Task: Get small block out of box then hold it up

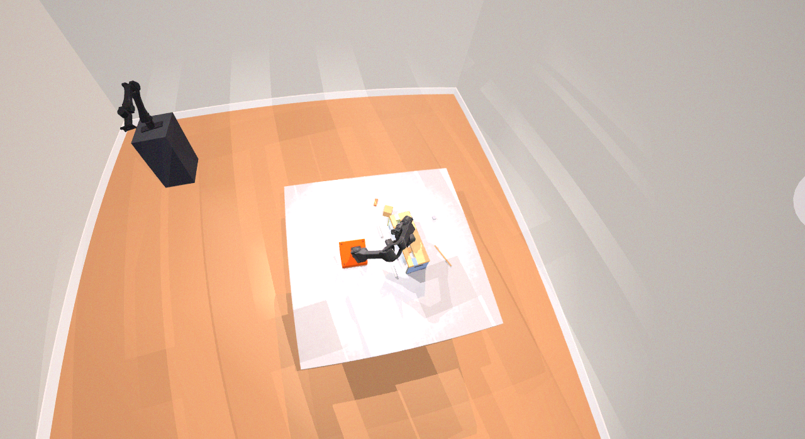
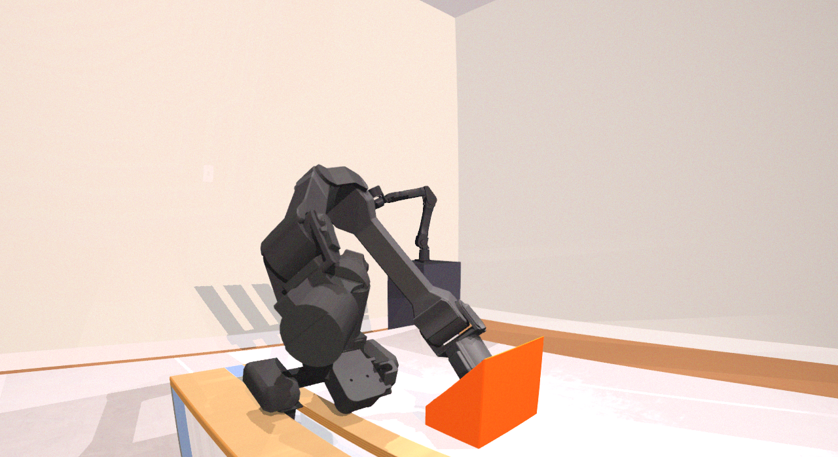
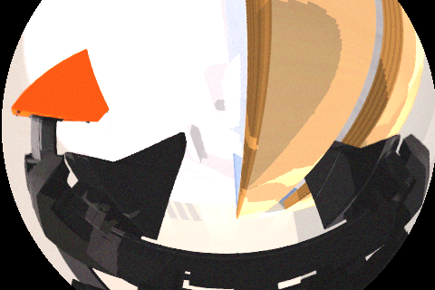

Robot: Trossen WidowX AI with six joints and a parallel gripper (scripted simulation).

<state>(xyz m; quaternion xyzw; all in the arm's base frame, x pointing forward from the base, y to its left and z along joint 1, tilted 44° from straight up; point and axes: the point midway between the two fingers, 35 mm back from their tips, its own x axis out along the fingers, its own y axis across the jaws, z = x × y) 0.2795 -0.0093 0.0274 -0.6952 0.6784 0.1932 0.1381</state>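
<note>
Right now my gripper tip is 5 cm short of the tan block and 2 cm to the left of it. Also, from my gripper tip: clear-fronted box (5 cm to the left, 3 cm ahead, 2 cm below); thin orange stick (30 cm ahead, 8 cm below, 7 cm to the right).
</note>
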